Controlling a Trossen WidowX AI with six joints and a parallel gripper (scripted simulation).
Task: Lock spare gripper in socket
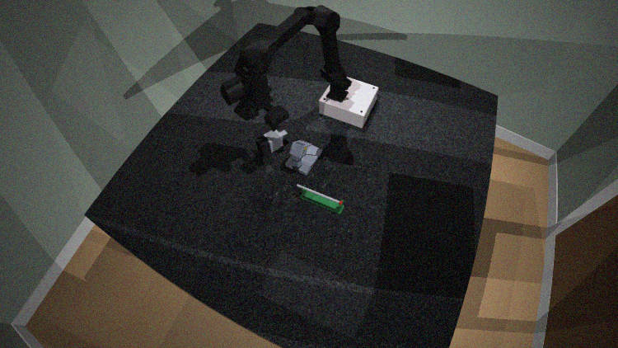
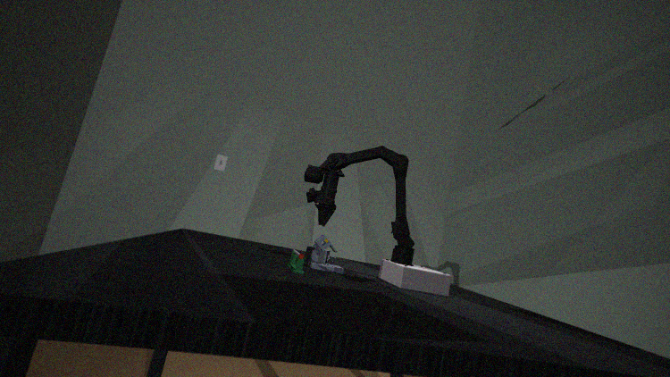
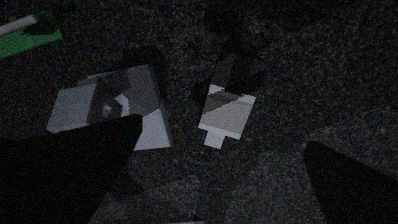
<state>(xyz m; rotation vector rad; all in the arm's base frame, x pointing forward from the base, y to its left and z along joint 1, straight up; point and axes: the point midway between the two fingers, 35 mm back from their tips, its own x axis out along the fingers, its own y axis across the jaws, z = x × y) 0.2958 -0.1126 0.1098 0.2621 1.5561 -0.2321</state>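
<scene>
The spare gripper lies 2 cm behind my gripper tip and 12 cm below it. The rest, counted from my gripper tip: green pad 9 cm ahead, 25 cm to the left, 12 cm below; then socket 1 cm behind, 12 cm to the left, 9 cm below.
</scene>
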